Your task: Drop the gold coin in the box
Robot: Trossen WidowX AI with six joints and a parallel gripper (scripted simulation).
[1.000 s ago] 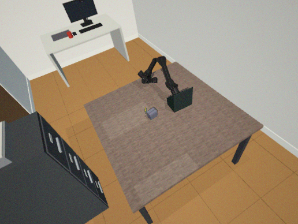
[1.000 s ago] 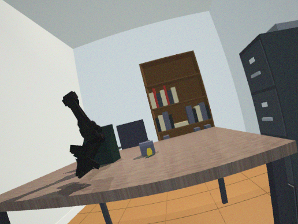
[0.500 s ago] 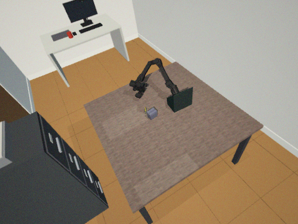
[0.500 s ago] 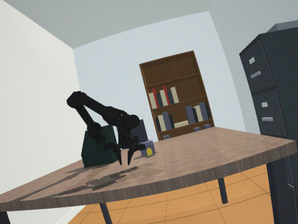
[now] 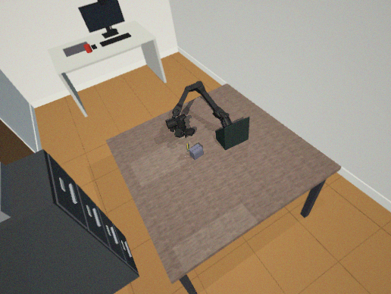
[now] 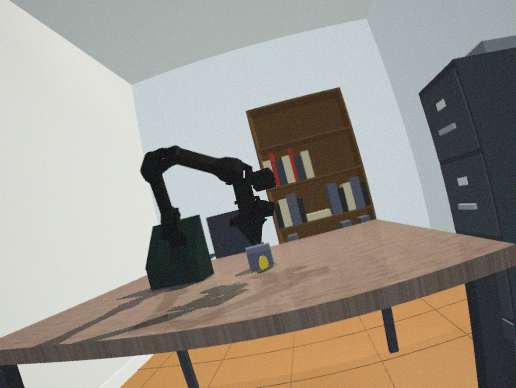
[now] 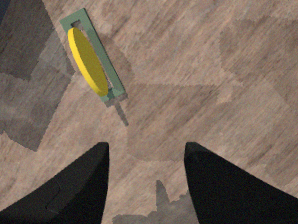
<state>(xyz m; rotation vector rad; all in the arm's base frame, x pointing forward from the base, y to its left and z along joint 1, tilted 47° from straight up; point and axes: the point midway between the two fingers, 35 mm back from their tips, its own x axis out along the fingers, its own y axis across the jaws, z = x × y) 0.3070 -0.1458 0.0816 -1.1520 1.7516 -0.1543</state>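
The gold coin is 40 mm to the left of my gripper tip and 70 mm below it.
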